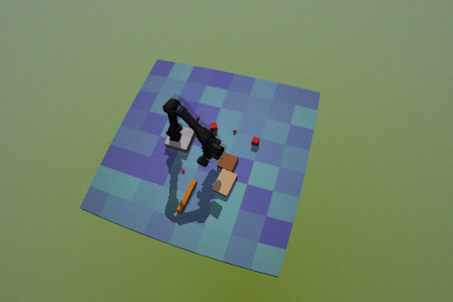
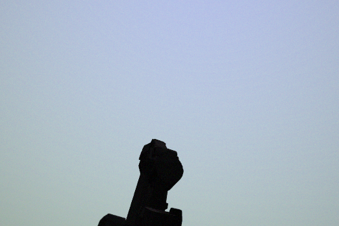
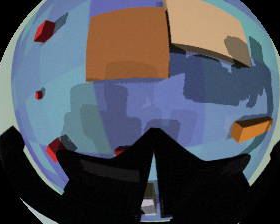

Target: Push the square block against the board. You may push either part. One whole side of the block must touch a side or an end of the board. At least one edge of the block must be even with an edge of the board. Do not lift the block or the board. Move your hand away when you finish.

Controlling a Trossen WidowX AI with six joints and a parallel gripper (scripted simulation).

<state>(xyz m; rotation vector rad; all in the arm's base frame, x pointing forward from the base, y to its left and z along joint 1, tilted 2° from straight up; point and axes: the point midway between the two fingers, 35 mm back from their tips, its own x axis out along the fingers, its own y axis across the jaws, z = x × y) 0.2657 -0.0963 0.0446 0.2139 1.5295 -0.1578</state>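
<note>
Now: the dark brown square block 10 cm ahead of my gripper tip, 1 cm to the left of it and 4 cm below it. Also, from my gripper tip: thin red stick (6 cm behind, 3 cm to the left, 5 cm below); then tan block (12 cm ahead, 12 cm to the right, 4 cm below); then long orange board (8 cm behind, 26 cm to the right, 4 cm below).
</note>
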